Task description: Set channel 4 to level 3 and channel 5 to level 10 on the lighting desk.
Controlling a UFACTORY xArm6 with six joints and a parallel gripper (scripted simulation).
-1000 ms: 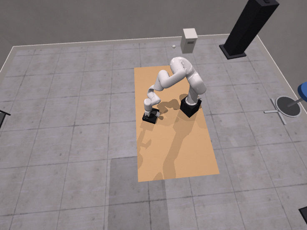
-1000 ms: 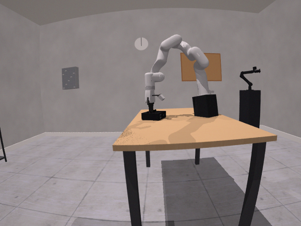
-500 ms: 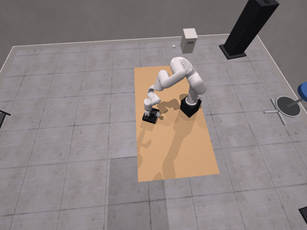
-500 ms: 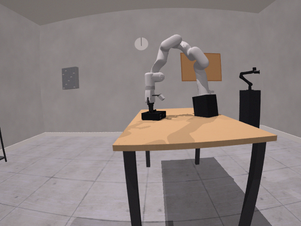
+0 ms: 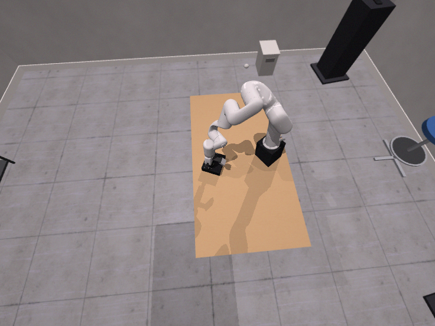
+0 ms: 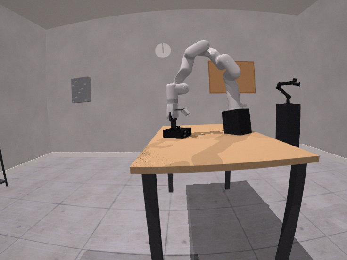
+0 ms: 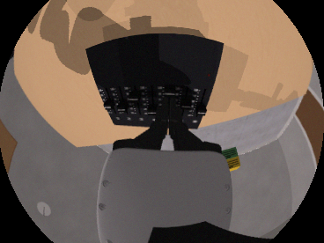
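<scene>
Right now my hand is 1 cm past the fader cap, 2 cm to the left of it and 1 cm above it.
</scene>
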